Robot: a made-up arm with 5 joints. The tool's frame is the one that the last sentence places.
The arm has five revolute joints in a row. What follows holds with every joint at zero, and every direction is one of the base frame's. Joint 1 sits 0.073 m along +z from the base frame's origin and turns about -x. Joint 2 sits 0.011 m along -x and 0.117 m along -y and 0.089 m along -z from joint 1 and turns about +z. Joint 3 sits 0.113 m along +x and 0.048 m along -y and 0.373 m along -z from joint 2 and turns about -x. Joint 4 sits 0.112 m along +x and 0.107 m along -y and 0.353 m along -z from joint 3 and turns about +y. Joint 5 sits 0.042 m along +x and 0.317 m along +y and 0.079 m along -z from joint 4 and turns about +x. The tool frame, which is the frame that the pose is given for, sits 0.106 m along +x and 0.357 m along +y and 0.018 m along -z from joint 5; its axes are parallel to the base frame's.
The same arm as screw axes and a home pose.
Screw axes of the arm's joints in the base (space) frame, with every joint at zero. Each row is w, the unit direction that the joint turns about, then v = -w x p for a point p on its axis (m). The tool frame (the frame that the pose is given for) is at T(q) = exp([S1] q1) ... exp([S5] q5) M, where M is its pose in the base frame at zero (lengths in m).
S1: w -1 0 0 v 0 -0.073 0
S2: w 0 0 1 v -0.117 0.011 0
S3: w -1 0 0 v 0 0.389 -0.165
S4: w 0 1 0 v 0.742 0 0.214
S5: w 1 0 0 v 0 -0.821 -0.045
M: xyz 0.362 0.402 -0.839 (m) rpy 0 0 0 (rad, as in URDF)

